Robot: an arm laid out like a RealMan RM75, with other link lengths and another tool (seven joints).
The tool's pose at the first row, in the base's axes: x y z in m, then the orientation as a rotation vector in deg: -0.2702, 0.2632, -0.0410, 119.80, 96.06, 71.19
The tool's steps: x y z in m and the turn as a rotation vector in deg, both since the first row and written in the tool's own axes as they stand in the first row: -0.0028, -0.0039, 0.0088, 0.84, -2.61, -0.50; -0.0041, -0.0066, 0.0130, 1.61, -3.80, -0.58; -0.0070, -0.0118, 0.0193, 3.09, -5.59, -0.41; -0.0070, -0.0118, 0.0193, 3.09, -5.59, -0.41; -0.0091, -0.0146, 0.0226, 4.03, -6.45, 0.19; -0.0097, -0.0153, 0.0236, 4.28, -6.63, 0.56; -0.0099, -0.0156, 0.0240, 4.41, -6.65, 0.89; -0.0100, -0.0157, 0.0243, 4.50, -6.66, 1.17; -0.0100, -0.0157, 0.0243, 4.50, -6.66, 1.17; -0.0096, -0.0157, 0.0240, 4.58, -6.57, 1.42; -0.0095, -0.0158, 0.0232, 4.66, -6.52, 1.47; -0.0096, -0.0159, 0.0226, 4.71, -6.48, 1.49
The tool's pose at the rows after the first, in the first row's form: -0.2669, 0.2651, -0.0503, 120.41, 96.18, 67.29; -0.2659, 0.2663, -0.0552, 121.05, 96.46, 65.33; -0.2653, 0.2677, -0.0637, 122.46, 96.92, 62.23; -0.2653, 0.2677, -0.0637, 122.46, 96.92, 62.23; -0.2651, 0.2680, -0.0685, 123.82, 96.91, 60.73; -0.2649, 0.2680, -0.0699, 124.39, 96.75, 60.44; -0.2648, 0.2681, -0.0704, 124.83, 96.59, 60.42; -0.2647, 0.2681, -0.0707, 125.19, 96.43, 60.42; -0.2647, 0.2681, -0.0707, 125.19, 96.43, 60.42; -0.2649, 0.2684, -0.0703, 125.49, 96.33, 60.55; -0.2655, 0.2682, -0.0698, 125.58, 96.39, 60.58; -0.2660, 0.2680, -0.0696, 125.62, 96.44, 60.60
